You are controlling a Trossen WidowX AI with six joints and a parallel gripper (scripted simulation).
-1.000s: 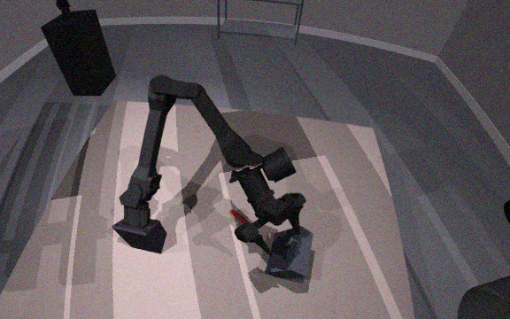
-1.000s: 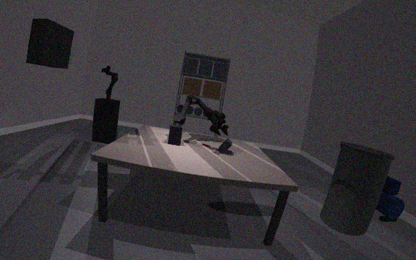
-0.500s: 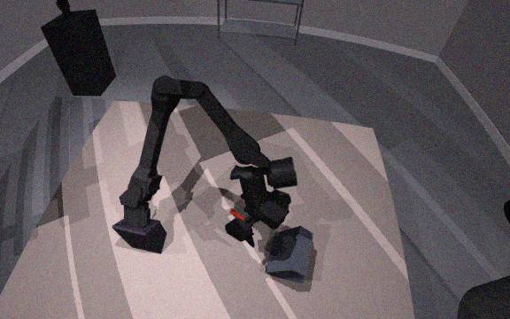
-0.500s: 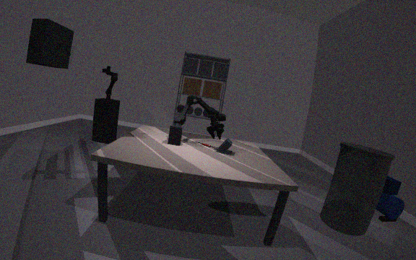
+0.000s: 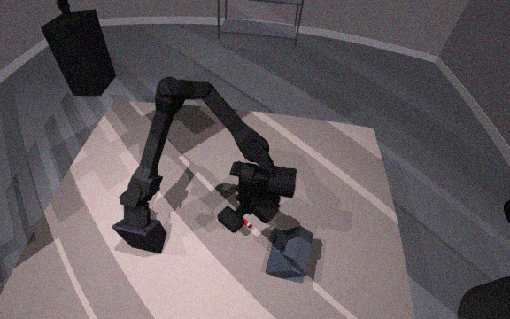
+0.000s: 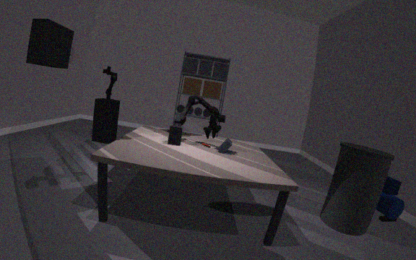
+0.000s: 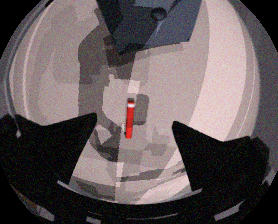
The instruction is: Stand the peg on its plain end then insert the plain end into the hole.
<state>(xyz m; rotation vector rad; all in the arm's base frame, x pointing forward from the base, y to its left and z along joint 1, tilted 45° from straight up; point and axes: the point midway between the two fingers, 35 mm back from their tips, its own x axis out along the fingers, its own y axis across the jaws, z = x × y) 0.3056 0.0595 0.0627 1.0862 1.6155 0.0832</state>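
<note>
Now: gripper tip 10 mm past the red peg, 20 mm to the right of it and 70 mm above it. Round my gripper tip: sloped panel (130 mm ahead, 100 mm to the right, 30 mm below).
</note>
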